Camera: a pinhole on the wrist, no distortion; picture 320 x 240 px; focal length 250.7 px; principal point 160.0 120.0 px. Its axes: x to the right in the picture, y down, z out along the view. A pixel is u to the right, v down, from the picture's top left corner.
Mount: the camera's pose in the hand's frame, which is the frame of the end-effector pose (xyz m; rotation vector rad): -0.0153 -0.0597 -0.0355 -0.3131 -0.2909 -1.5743
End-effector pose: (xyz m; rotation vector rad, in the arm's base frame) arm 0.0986 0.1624 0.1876 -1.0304 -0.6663 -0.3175
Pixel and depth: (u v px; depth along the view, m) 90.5 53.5 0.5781
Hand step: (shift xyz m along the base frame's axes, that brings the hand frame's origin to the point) -0.1098 0.5266 -0.1595
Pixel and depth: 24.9 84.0 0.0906
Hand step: -0.0197 0.0345 -0.0196
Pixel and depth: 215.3 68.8 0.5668
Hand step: -0.2657 0.4790 0.0779
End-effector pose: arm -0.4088 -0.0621 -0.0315 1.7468 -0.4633 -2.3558
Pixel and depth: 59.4 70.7 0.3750
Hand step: -0.2313 -0.1458 0.2158
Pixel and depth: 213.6 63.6 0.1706
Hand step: -0.1137 0.0630 0.0724
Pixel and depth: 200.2 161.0 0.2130
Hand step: -0.1725 0.0298 0.0213
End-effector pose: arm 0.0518 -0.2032 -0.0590 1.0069 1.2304 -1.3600
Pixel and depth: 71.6 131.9 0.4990
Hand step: 0.2976 -0.3547 -0.0171
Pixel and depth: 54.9 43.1 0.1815
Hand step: 0.0935 -0.0929 0.0662
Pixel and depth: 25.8 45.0 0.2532
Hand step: 0.1795 -0.1328 0.0765
